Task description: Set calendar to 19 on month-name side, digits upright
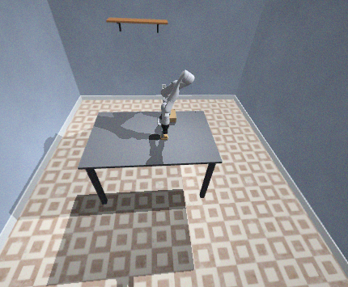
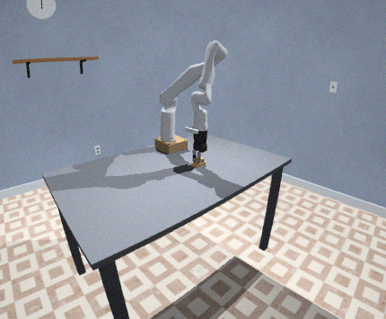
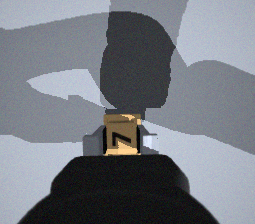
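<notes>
The wooden tray lies 2 cm to the left of my hand and 3 cm below it.
</notes>
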